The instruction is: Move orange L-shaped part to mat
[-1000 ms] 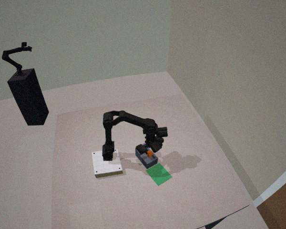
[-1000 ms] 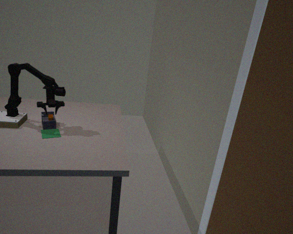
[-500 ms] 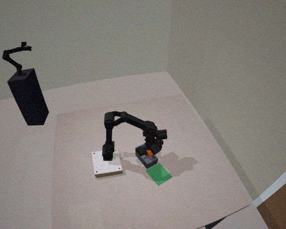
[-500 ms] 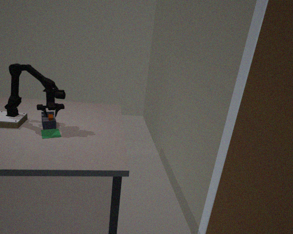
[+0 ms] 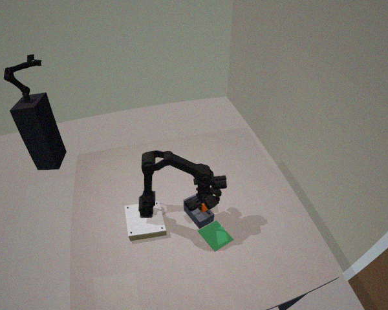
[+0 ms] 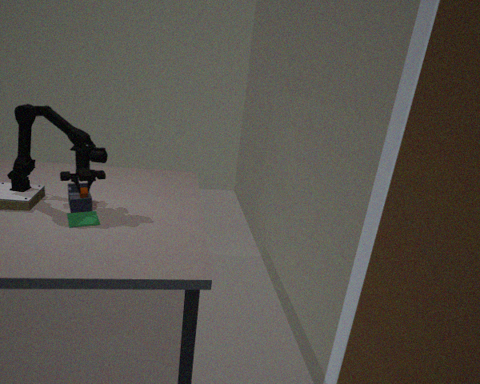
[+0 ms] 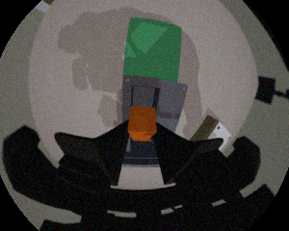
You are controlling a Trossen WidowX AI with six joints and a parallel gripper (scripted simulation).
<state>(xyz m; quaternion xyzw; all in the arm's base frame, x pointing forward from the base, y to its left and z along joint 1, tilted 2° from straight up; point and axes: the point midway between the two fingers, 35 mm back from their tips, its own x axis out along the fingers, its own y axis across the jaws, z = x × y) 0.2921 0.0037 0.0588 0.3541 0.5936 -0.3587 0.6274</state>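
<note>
The green mat lies 50 mm ahead of my gripper tip, 130 mm to the right of it and 80 mm below it. Also, from my gripper tip: orange L-shaped part: 30 mm behind, 20 mm to the left, 30 mm below.
</note>
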